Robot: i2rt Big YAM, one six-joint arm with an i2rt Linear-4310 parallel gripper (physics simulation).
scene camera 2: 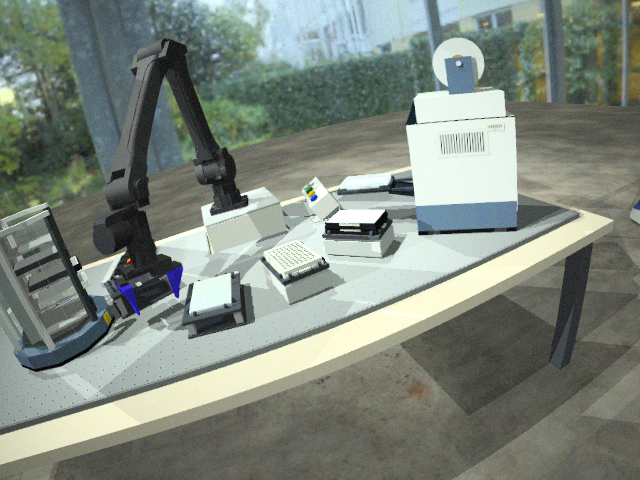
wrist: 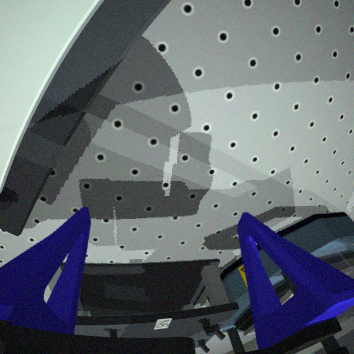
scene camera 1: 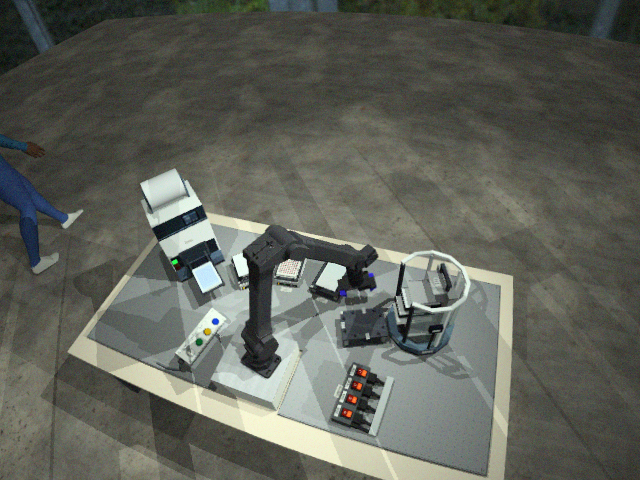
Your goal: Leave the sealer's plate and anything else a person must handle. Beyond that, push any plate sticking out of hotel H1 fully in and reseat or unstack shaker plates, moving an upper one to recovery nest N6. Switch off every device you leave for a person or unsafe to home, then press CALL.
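My gripper is open and empty, low over the table between the pale plate on its dark stand and the dark nest N6. No plate sits on N6. A well plate and a white-topped plate sit on pale device bases. The sealer holds its plate on its extended tray. Hotel H1 holds plates; whether one sticks out is unclear.
Four lit orange-red switches are on the switch strip near the front. The button box has blue, yellow and green buttons beside my arm's base block. A person stands beyond the table's left edge.
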